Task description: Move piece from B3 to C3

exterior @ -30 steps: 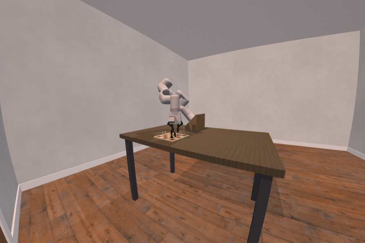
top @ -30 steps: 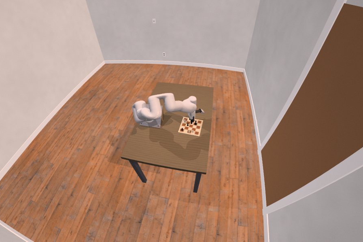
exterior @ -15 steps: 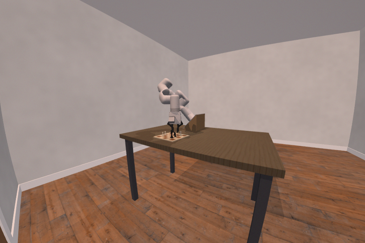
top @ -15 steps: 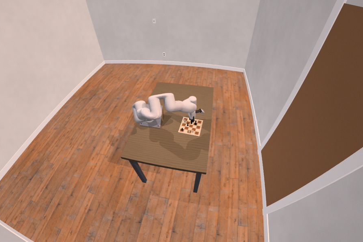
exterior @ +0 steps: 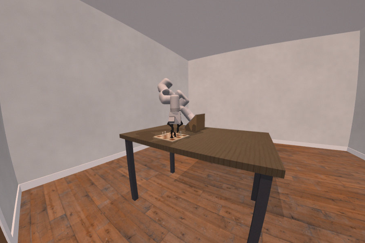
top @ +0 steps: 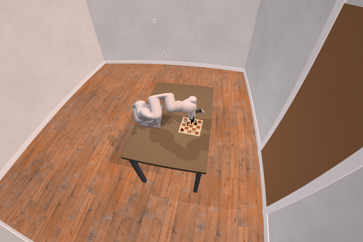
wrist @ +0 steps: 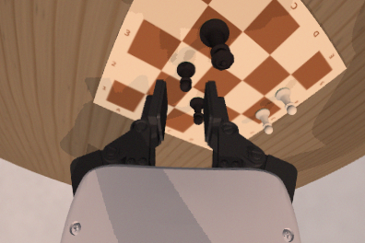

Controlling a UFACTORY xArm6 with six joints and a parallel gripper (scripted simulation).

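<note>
The tall black piece lies 40 mm ahead of my hand, 30 mm below it and 10 mm to the right of it. From my hand the other things lie so: chessboard: 60 mm below, 40 mm to the right; then white piece: 70 mm behind, 40 mm below, 10 mm to the left.
</note>
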